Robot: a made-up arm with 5 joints.
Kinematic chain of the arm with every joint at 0, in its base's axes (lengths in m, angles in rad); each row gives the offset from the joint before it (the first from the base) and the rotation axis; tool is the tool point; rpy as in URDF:
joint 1: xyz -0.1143 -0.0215 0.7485 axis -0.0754 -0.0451 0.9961
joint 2: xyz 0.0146 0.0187 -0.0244 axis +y
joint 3: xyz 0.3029 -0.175 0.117 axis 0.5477 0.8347 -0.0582
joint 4: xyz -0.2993 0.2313 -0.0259 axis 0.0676 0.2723 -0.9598
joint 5: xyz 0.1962 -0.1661 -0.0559 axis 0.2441 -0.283 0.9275
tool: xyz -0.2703 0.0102 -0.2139 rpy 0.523 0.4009 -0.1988
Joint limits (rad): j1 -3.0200..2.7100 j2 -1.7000..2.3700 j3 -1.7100..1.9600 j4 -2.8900..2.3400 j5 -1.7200..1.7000
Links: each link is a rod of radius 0.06 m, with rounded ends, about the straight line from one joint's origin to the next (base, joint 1, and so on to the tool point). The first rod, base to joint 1, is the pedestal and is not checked.
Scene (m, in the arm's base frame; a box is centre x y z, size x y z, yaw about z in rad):
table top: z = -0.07
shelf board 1: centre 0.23 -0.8 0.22 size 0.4 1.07 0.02 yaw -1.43
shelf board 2: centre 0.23 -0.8 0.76 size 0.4 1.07 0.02 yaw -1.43
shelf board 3: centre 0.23 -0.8 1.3 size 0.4 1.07 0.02 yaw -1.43
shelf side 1: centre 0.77 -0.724 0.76 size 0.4 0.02 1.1 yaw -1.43
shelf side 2: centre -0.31 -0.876 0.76 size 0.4 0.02 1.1 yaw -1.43
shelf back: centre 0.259 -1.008 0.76 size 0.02 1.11 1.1 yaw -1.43
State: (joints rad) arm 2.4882 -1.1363 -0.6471 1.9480 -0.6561
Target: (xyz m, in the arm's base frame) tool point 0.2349 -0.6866 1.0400
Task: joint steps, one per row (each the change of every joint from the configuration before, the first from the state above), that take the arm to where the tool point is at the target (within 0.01 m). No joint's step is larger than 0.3 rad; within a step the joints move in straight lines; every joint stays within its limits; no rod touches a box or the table.
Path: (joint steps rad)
1: -0.2928 -0.0106 -0.1022 -0.0898 0.0869
2: -0.2927 -0.0106 -0.1022 -0.0898 0.0868
3: -0.2928 -0.0106 -0.1023 -0.0897 0.0869
4: -0.2927 -0.0106 -0.1022 -0.0898 0.0868
5: -0.2928 -0.0106 -0.1022 -0.0898 0.0869
6: -0.2928 -0.0106 -0.1022 -0.0898 0.0869
7: -0.2927 -0.0106 -0.1023 -0.0897 0.0868
8: -0.2928 -0.0106 -0.1022 -0.0898 0.0869
9: -0.2927 -0.0106 -0.1022 -0.0898 0.0869
10: -0.2928 -0.0106 -0.1022 -0.0898 0.0868

